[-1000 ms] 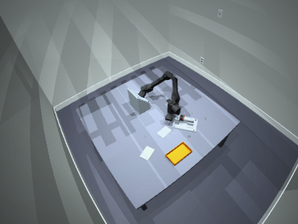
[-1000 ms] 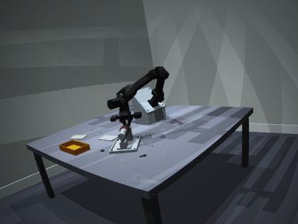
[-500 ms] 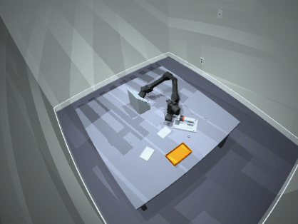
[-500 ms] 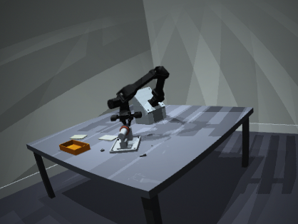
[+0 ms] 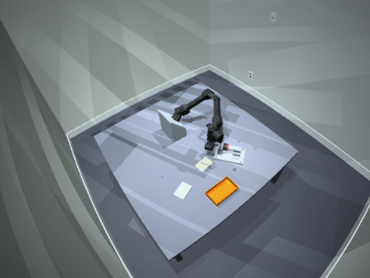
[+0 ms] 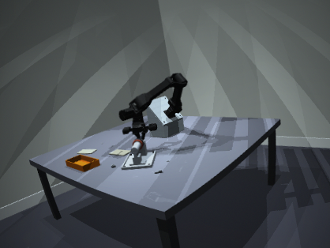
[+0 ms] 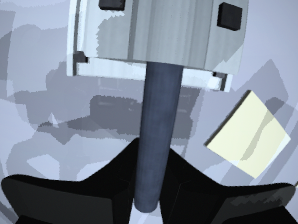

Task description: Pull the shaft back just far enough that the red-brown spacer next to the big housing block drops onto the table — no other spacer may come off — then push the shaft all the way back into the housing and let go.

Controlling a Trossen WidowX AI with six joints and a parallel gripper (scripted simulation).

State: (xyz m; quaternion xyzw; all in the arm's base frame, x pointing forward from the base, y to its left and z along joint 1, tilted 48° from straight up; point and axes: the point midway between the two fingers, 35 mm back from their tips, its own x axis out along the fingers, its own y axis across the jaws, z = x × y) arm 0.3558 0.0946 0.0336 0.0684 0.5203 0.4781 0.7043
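Now: the blue-grey shaft 6 cm ahead of my gripper tip, 5 cm to the left of it and 3 cm above it. Round my gripper tip: red-brown spacer 10 cm ahead, 8 cm to the left, 3 cm above; orange tray 33 cm ahead, 17 cm to the right, 4 cm below.
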